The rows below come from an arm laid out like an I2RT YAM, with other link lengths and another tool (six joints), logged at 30 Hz.
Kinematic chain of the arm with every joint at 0, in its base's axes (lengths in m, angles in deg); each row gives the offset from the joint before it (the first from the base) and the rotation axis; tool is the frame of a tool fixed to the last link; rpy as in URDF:
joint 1: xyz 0 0 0.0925 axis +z
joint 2: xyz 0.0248 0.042 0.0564 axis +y
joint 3: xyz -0.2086 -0.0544 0 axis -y
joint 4: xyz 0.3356 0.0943 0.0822 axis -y
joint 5: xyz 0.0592 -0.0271 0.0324 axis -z
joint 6: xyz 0.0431 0 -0.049 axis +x
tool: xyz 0.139 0.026 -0.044 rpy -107.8 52 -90
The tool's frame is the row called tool.
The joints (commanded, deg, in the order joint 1, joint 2, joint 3, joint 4, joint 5, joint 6), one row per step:
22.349, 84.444, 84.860, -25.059, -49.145, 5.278
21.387, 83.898, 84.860, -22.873, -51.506, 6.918
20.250, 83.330, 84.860, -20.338, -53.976, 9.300
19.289, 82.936, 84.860, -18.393, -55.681, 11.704
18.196, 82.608, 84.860, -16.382, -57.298, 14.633
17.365, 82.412, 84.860, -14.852, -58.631, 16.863
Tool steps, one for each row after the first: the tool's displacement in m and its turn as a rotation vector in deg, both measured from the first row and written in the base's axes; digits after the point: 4 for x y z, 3 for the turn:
0.0008, -0.0030, 0.0123, 2.306, -0.658, 0.793
0.0020, -0.0071, 0.0258, 4.803, -1.003, 1.462
0.0033, -0.0112, 0.0358, 6.662, -0.747, 1.679
0.0054, -0.0161, 0.0456, 8.521, -0.036, 1.664
0.0066, -0.0201, 0.0525, 9.867, 0.559, 1.814

